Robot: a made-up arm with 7 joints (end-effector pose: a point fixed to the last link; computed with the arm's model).
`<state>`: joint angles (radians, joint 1 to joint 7).
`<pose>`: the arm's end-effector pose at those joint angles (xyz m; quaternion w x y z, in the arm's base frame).
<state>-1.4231 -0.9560 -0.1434 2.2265 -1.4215 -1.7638 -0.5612</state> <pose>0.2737 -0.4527 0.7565 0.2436 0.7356 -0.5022 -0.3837</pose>
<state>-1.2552 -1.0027 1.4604 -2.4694 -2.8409 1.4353 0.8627</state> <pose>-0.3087 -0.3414 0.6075 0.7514 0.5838 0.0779 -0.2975</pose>
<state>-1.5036 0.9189 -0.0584 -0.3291 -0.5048 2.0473 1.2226</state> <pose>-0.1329 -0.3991 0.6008 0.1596 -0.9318 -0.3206 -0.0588</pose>
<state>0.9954 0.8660 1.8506 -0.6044 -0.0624 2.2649 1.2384</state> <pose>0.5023 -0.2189 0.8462 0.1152 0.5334 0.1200 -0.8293</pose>
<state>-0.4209 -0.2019 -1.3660 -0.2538 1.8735 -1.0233 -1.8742</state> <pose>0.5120 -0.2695 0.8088 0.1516 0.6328 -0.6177 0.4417</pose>
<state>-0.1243 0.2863 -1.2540 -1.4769 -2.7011 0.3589 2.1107</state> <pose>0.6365 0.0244 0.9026 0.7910 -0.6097 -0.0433 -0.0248</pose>
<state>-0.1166 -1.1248 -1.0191 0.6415 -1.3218 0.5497 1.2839</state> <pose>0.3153 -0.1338 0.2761 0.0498 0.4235 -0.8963 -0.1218</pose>
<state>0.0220 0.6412 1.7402 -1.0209 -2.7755 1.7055 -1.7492</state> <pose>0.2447 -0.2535 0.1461 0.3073 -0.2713 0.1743 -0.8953</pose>
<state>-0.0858 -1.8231 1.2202 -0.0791 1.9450 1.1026 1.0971</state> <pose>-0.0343 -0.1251 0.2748 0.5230 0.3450 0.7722 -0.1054</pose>
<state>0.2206 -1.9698 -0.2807 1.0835 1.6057 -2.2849 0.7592</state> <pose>0.4811 -0.0047 0.6502 0.4692 0.1795 -0.4008 -0.7661</pose>
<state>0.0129 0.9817 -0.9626 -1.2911 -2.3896 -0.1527 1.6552</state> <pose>0.4776 -0.4201 1.0306 0.6779 -0.3756 0.1626 -0.6107</pose>
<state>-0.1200 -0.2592 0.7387 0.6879 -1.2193 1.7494 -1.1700</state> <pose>-0.0074 0.0735 0.2799 0.9715 0.1601 -0.1462 0.0954</pose>
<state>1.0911 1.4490 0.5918 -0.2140 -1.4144 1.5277 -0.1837</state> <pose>0.4640 -0.4998 0.5072 0.2154 0.3551 0.1225 0.9014</pose>
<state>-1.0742 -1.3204 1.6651 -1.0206 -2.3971 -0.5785 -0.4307</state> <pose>-0.4729 0.2628 0.5187 0.4380 -0.1809 -0.3157 0.8220</pose>
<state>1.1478 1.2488 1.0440 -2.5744 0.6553 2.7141 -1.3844</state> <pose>0.1632 -0.4273 0.4186 0.0427 -0.4220 -0.8065 -0.4120</pose>
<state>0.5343 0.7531 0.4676 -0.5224 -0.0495 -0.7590 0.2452</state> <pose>0.4880 -0.1602 0.3862 0.8165 0.2038 0.5398 0.0215</pose>
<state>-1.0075 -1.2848 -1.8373 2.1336 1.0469 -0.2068 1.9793</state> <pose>0.2398 0.1799 0.9488 0.5902 -0.5238 -0.5299 -0.3106</pose>
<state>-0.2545 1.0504 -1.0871 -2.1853 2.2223 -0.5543 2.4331</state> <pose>0.2107 -0.2593 1.1220 0.6995 0.0227 -0.2633 -0.6640</pose>
